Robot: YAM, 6 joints.
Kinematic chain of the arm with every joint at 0, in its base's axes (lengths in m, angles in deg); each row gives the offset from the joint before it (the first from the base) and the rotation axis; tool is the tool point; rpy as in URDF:
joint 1: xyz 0 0 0.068 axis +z
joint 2: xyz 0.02 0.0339 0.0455 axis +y
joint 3: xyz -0.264 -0.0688 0 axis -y
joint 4: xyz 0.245 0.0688 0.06 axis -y
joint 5: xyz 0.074 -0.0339 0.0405 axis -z
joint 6: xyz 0.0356 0 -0.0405 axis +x
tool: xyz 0 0 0 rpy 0 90 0
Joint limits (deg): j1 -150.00..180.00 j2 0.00..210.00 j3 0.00..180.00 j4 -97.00..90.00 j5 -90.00..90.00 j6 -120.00..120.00
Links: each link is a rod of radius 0.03 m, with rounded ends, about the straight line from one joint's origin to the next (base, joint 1, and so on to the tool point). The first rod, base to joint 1, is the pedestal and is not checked.
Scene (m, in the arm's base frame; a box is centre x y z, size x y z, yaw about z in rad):
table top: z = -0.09
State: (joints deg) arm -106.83 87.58 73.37 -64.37 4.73 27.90
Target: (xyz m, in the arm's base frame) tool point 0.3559 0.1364 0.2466
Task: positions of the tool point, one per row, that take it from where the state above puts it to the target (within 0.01 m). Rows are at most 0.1 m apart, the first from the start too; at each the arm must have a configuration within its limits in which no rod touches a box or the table.
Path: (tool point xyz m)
1: -0.0160 -0.2935 0.2667
2: 0.0591 -0.2992 0.2651
3: 0.1359 -0.2854 0.2633
4: 0.2091 -0.2516 0.2612
5: 0.2735 -0.1987 0.2588
6: 0.3241 -0.1293 0.2561
7: 0.3567 -0.0470 0.2532
8: 0.3680 0.0435 0.2500
9: 0.3559 0.1364 0.2466

